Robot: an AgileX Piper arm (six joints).
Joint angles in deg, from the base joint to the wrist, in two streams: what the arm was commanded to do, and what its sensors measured. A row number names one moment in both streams.
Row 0, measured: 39.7 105.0 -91.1 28.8 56.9 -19.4
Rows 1 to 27, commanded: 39.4 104.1 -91.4 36.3 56.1 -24.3; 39.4 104.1 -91.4 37.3 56.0 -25.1; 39.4 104.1 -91.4 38.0 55.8 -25.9; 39.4 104.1 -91.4 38.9 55.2 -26.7; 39.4 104.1 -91.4 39.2 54.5 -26.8; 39.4 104.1 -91.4 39.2 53.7 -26.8; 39.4 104.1 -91.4 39.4 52.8 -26.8; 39.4 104.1 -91.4 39.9 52.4 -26.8; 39.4 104.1 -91.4 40.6 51.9 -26.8; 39.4 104.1 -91.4 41.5 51.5 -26.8; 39.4 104.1 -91.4 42.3 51.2 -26.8; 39.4 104.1 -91.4 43.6 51.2 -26.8; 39.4 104.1 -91.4 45.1 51.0 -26.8; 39.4 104.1 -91.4 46.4 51.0 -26.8; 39.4 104.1 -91.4 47.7 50.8 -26.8; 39.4 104.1 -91.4 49.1 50.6 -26.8; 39.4 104.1 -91.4 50.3 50.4 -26.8; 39.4 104.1 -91.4 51.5 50.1 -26.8; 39.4 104.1 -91.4 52.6 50.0 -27.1; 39.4 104.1 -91.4 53.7 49.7 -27.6; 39.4 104.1 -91.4 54.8 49.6 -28.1; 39.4 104.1 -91.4 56.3 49.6 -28.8; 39.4 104.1 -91.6 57.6 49.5 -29.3; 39.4 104.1 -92.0 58.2 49.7 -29.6; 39.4 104.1 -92.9 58.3 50.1 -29.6; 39.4 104.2 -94.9 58.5 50.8 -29.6; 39.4 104.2 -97.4 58.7 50.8 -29.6
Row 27, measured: 39.7 104.8 -92.3 56.1 50.3 -28.5
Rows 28 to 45, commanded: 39.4 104.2 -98.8 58.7 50.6 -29.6; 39.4 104.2 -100.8 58.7 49.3 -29.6; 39.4 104.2 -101.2 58.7 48.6 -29.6; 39.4 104.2 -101.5 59.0 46.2 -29.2; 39.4 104.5 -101.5 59.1 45.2 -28.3; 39.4 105.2 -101.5 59.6 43.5 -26.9; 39.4 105.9 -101.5 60.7 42.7 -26.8; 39.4 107.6 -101.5 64.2 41.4 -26.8; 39.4 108.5 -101.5 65.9 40.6 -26.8; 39.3 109.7 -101.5 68.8 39.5 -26.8; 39.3 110.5 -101.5 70.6 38.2 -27.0; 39.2 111.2 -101.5 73.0 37.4 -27.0; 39.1 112.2 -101.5 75.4 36.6 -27.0; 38.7 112.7 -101.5 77.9 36.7 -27.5; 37.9 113.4 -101.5 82.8 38.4 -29.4; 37.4 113.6 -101.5 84.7 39.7 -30.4; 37.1 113.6 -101.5 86.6 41.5 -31.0; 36.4 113.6 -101.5 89.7 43.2 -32.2
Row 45, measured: 38.5 113.6 -101.0 79.4 38.8 -28.3
